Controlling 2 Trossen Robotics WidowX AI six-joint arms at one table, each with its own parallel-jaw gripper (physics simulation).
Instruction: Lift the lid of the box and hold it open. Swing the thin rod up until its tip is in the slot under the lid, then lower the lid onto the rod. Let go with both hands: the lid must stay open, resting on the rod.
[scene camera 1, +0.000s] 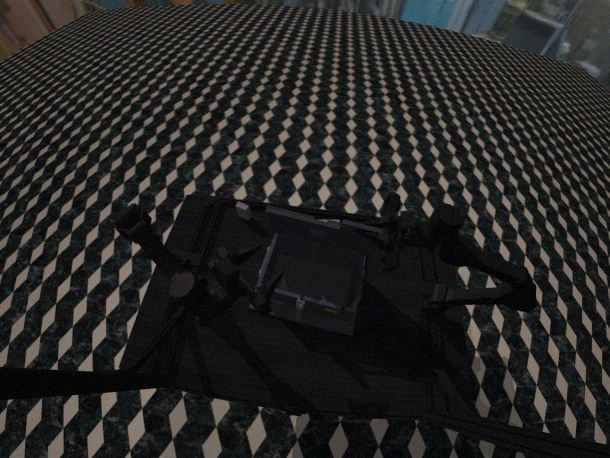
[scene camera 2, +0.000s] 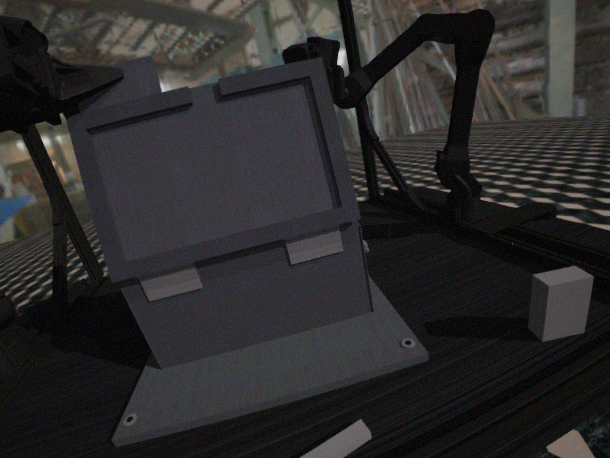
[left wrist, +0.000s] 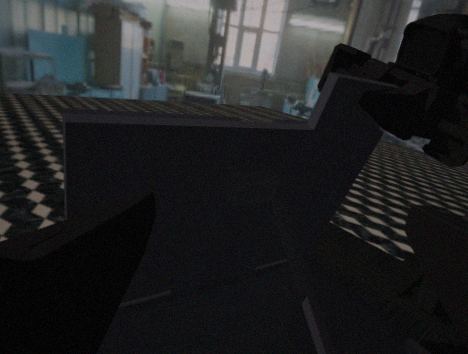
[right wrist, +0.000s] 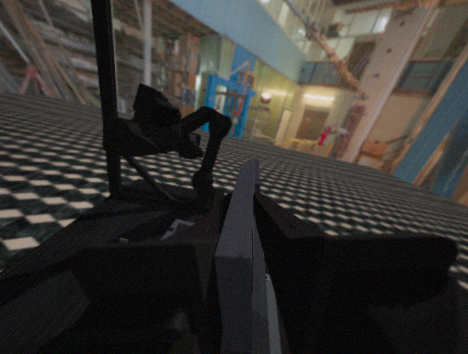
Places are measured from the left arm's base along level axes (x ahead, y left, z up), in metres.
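Pixels of known places: left gripper, fingertip midpoint: (scene camera 1: 271, 258) (left wrist: 279, 210) (right wrist: 183, 153); right gripper, fingertip midpoint: (scene camera 1: 356, 227) (scene camera 2: 125, 76) (left wrist: 354, 94) (right wrist: 243, 199); left arm's base, link origin: (scene camera 2: 464, 217) (right wrist: 202, 203); right arm's base, link origin: (scene camera 1: 429, 307) (scene camera 2: 7, 369) (left wrist: 430, 305).
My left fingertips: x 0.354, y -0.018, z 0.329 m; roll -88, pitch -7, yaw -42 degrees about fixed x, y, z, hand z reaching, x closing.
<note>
Ahead of a thing's pixels: the offset from my left fingertips to its top centre. "*": to the spot under its first point. Level surfaces: height alone.
The grey box (scene camera 1: 312, 313) (scene camera 2: 249, 300) stands on its base plate {* dz -0.337, dx +0.119, dy +0.237 m} (scene camera 2: 280, 377) in the middle of the dark table. Its lid (scene camera 1: 321, 222) (scene camera 2: 212, 173) (right wrist: 239, 211) is raised almost upright. My right gripper (scene camera 1: 389, 224) (scene camera 2: 94, 82) (right wrist: 243, 199) is shut on the lid's free edge at one corner. My left gripper (scene camera 1: 260, 273) is open and empty, low at the box's left front side, facing the lid's dark underside {* dz -0.040, dx +0.053, dy +0.126 m} (left wrist: 197, 175). I cannot make out the thin rod in the dark.
The left arm (scene camera 2: 462, 91) (right wrist: 162, 133) arches over from behind the lid. A black frame post (scene camera 2: 353, 91) (right wrist: 106, 105) stands at the table's edge. A pale strip {* dz -0.339, dx +0.083, dy +0.334 m} (scene camera 2: 339, 438) lies on the table {dz -0.349 m} (scene camera 1: 212, 363) near the base plate. Checkered floor surrounds the table.
</note>
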